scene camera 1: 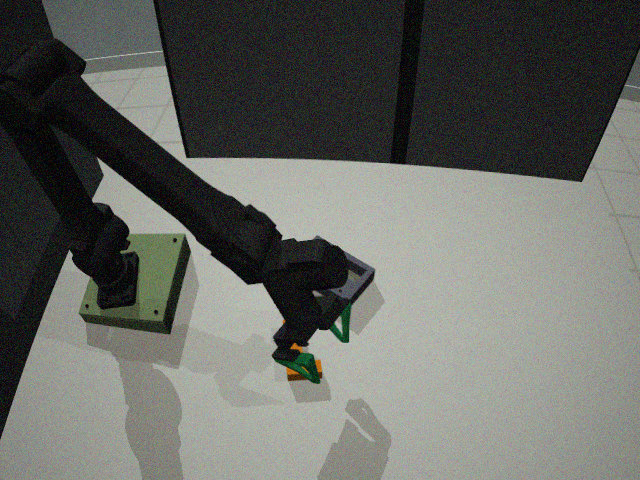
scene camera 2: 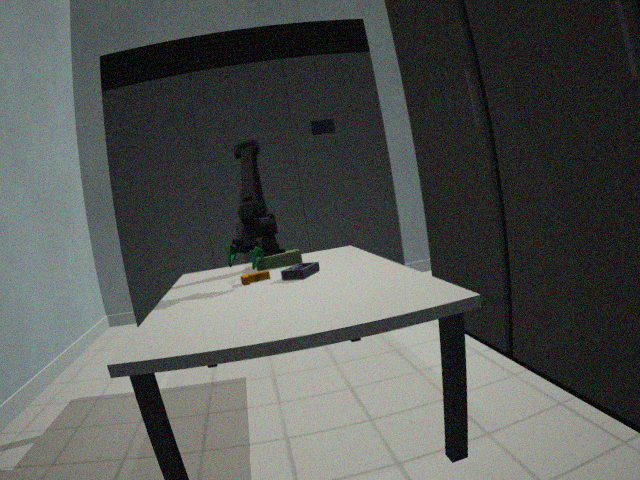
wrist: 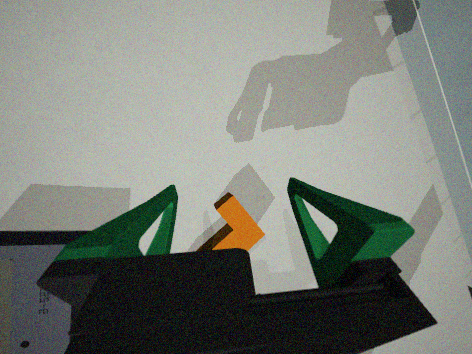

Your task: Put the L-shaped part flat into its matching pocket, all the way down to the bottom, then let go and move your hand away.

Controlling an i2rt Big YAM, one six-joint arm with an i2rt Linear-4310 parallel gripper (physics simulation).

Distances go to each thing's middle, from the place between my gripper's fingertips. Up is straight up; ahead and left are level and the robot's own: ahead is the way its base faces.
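Labels:
The orange L-shaped part (wrist: 241,231) is 60 mm below my hand. Measured from that same hand, the part is also 60 mm to the left of it and 40 mm behind it.

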